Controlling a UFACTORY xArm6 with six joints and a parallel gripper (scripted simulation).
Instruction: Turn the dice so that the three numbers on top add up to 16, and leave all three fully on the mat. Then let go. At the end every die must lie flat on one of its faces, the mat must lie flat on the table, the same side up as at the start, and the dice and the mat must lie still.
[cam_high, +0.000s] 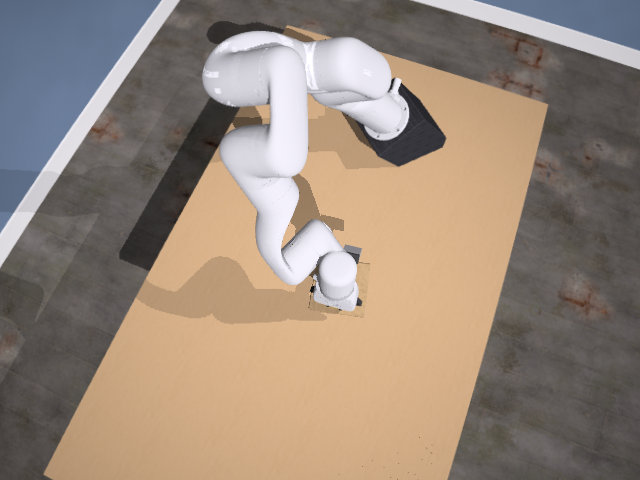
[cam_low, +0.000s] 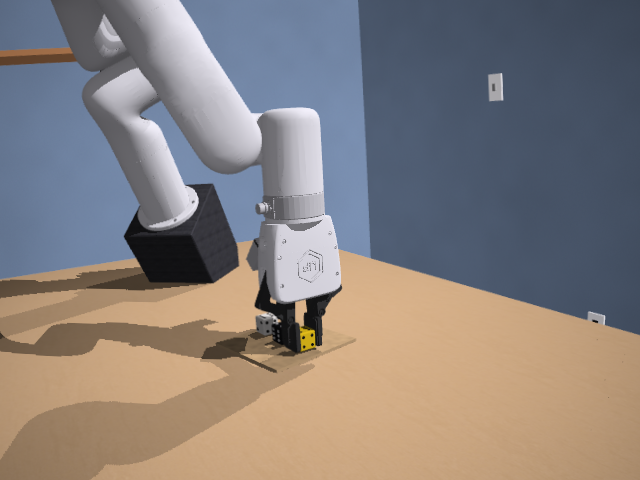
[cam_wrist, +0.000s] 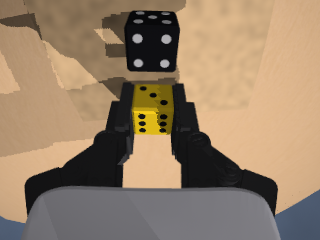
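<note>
My hand is 10 mm above the yellow die. Round my hand: tan mat 50 mm behind, 30 mm below; black die 50 mm behind, 10 mm below; white die 90 mm behind, 10 mm to the right, 10 mm below.
</note>
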